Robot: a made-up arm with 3 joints. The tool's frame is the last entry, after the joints.
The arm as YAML. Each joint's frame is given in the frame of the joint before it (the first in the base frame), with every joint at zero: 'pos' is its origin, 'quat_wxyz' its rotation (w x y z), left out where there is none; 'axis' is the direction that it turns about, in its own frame. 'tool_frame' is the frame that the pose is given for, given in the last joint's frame.
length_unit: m
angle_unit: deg
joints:
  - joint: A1
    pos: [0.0, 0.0, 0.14]
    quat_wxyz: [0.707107, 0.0, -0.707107, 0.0]
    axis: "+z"
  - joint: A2
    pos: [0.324, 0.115, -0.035]
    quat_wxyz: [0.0, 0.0, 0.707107, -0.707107]
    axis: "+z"
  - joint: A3
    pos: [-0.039, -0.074, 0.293]
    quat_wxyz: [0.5, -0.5, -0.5, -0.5]
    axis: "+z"
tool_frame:
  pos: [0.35, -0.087, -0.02]
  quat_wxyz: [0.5, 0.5, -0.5, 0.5]
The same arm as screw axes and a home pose.
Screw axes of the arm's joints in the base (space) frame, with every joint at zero. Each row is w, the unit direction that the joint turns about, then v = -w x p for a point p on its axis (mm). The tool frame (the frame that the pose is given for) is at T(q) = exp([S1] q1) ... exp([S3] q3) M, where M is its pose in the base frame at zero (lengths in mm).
S1: w -1 0 0 v 0 -140 0
S2: w 0 -1 0 v 464 0 -35
S3: w 1 0 0 v 0 503 178
M: xyz -59 -528 590 (mm) quaternion w x y z 1 0 0 0

